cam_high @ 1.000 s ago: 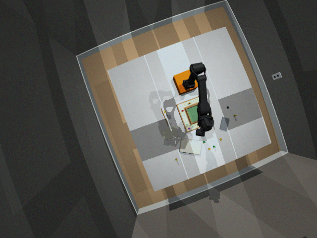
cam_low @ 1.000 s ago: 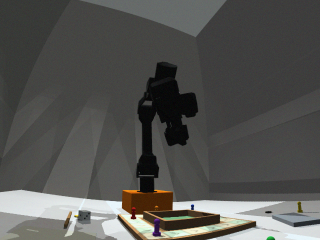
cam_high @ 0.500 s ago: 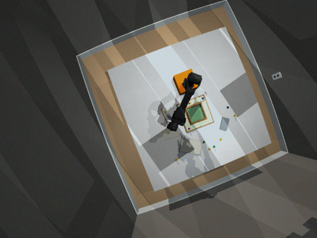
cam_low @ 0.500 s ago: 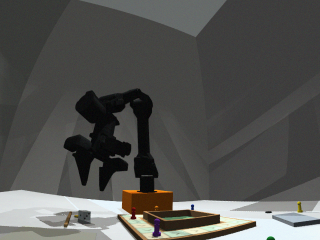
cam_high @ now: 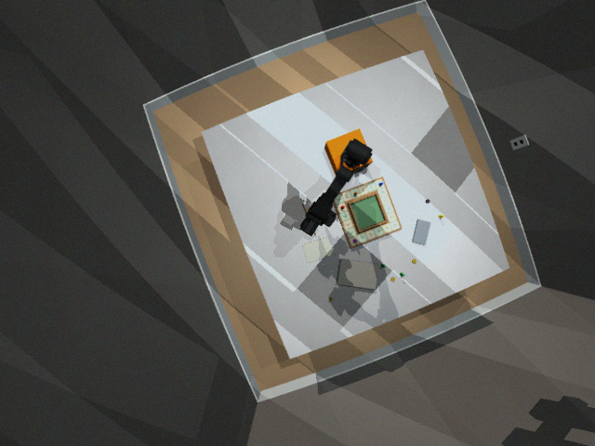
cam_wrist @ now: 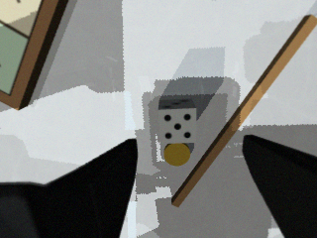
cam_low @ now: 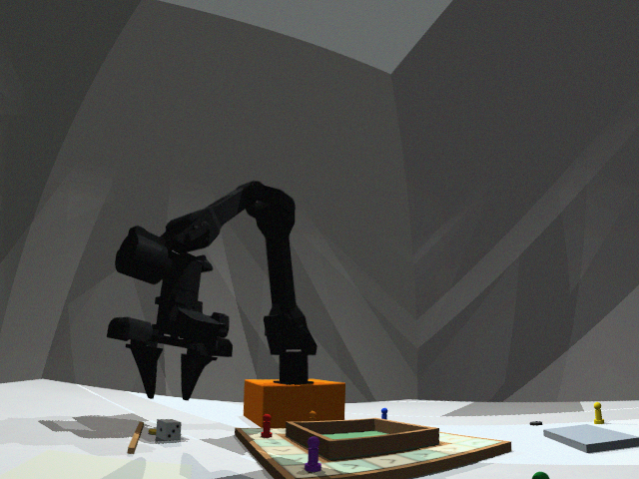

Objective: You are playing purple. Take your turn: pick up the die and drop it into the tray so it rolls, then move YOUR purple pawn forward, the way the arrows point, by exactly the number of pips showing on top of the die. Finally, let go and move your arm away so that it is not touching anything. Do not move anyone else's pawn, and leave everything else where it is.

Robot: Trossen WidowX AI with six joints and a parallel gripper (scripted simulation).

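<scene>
Right now the grey die is 40 mm below my gripper tip. From my gripper tip the other things lie so: red pawn: 40 mm ahead, 130 mm to the left, 30 mm below; wooden stick: 40 mm to the right, 50 mm below; orange pawn: 20 mm ahead, 230 mm to the left, 30 mm below.
</scene>
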